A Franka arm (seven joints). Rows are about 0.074 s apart.
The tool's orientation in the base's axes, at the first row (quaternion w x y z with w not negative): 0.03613 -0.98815 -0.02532 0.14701
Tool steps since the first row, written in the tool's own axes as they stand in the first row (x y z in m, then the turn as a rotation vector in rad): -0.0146 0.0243 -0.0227 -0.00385 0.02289 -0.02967; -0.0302 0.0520 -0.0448 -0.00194 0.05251 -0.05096; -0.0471 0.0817 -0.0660 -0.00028 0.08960 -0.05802; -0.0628 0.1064 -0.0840 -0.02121 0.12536 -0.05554; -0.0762 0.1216 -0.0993 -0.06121 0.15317 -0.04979; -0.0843 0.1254 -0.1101 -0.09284 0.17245 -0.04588
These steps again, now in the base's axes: -0.0064 -0.0265 0.0240 0.00590 -0.02493 0.02762; -0.0137 -0.0565 0.0474 0.01512 -0.05568 0.04504; -0.0225 -0.0885 0.0701 0.02023 -0.09298 0.04838; -0.0313 -0.1152 0.0899 0.00091 -0.12971 0.04923; -0.0390 -0.1321 0.1072 -0.03789 -0.15947 0.05310; -0.0434 -0.1371 0.1195 -0.06850 -0.18035 0.05698
